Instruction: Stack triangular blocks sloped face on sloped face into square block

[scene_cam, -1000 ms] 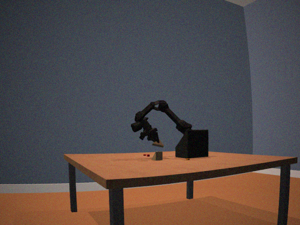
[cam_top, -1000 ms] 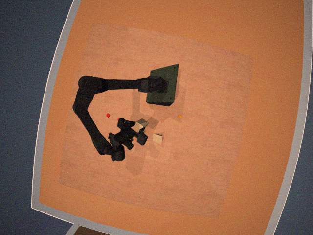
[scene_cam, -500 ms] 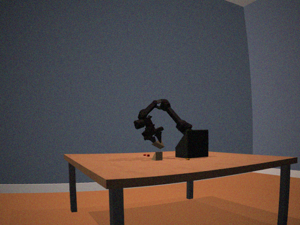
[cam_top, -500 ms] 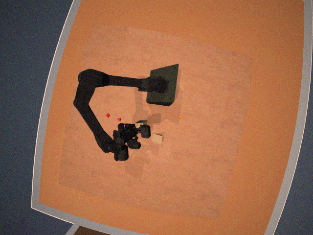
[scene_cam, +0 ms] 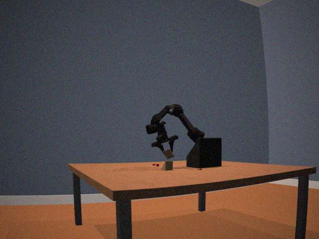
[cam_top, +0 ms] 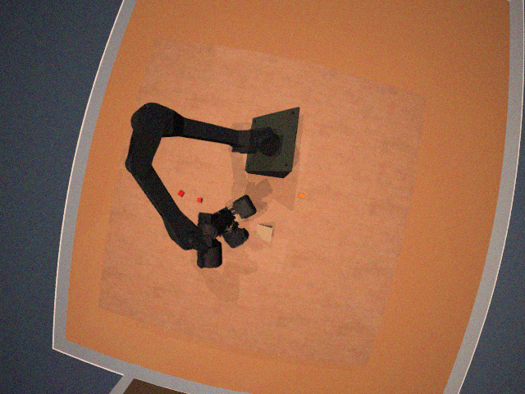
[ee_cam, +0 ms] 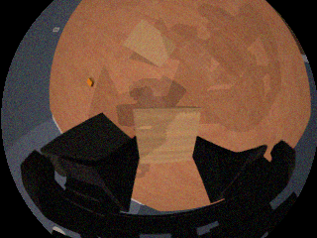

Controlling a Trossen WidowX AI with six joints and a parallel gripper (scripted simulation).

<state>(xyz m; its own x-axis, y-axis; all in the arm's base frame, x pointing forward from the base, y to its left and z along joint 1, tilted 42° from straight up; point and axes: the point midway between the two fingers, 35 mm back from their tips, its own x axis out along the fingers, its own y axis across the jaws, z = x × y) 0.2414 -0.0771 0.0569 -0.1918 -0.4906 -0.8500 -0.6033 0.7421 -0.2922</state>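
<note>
My gripper tip is 10 mm below the triangular block. From my gripper tip the other things lie so: orange cube: 90 mm behind, 240 mm to the left, 100 mm below.
</note>
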